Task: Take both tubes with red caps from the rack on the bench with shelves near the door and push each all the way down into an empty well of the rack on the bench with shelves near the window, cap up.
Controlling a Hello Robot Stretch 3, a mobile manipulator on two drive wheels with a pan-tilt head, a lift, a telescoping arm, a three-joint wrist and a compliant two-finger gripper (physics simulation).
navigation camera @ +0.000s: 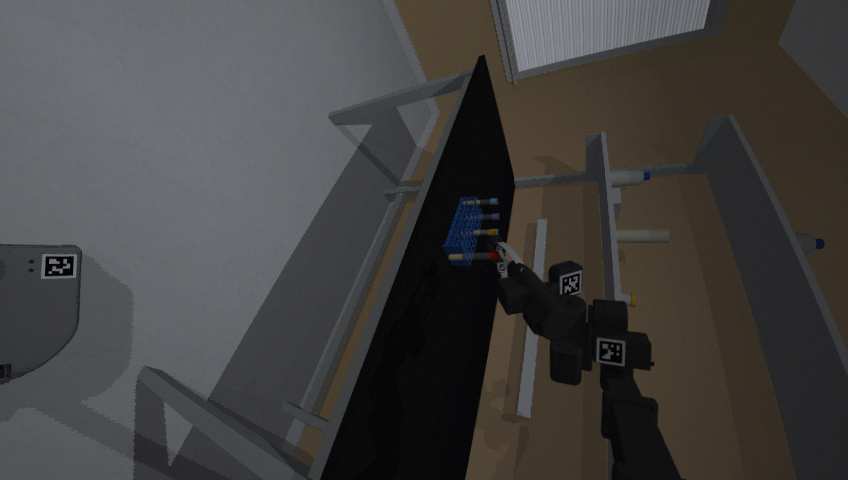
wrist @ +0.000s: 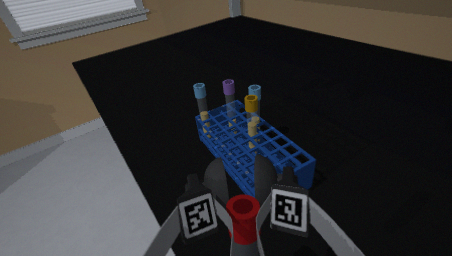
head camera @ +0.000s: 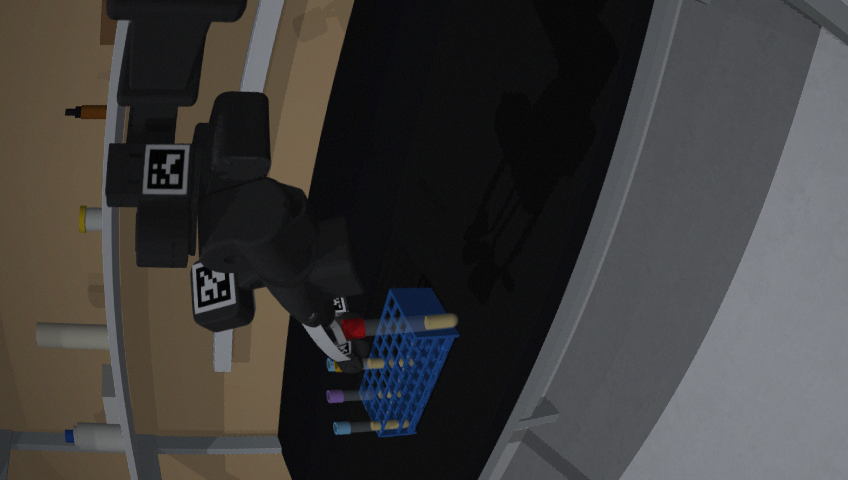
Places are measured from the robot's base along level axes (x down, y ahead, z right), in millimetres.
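Pixels of known places: gripper, fingertip midpoint: (navigation camera: 493,248) (wrist: 240,176) (head camera: 351,342).
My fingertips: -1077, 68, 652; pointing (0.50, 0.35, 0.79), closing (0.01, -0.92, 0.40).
Note:
For each thing: its top centre in the pictures, then the offset to it from my fingertips, as dx, dy, dz. "spot": a spot on its surface instead. Level surfaces: height alone.
- red-capped tube, middle of its top: (wrist: 242,223) (head camera: 345,326) (navigation camera: 498,257) -23, -19, -47
- blue rack, middle of its top: (head camera: 383,368) (wrist: 246,134) (navigation camera: 473,230) +106, +55, +166
- purple-capped tube, surface spot: (head camera: 335,396) (wrist: 227,88) spot: +51, +98, +207
- orange-capped tube, surface spot: (wrist: 251,103) spot: +47, +45, +168
- black bench top, its level: dx +163
- wall shelf, its level: dx -275
My gripper (head camera: 347,331) (navigation camera: 497,254) (wrist: 240,176) is shut on a red-capped tube (head camera: 354,328) (navigation camera: 493,255) (wrist: 243,220) at its cap. The fingertips stand a little apart. The tube is upright, cap up, and looks above or in front of the near end of the blue rack (head camera: 410,297) (navigation camera: 458,252) (wrist: 309,175). Its lower end overlaps the rack's end in the head view; the exact gap is unclear. The rack holds a purple-capped tube (head camera: 335,396) (wrist: 228,87), light-blue-capped tubes (head camera: 341,427) (wrist: 199,90) and an orange-capped tube (wrist: 251,103). The other red-capped tube does not show.
The rack stands on the black bench top (head camera: 428,178) (navigation camera: 380,380) (wrist: 165,75). A wall shelf (navigation camera: 609,237) holds bottles and a yellow-lidded jar. A pale rail (navigation camera: 533,333) runs along the wall. A window (wrist: 75,15) shows beyond the bench.

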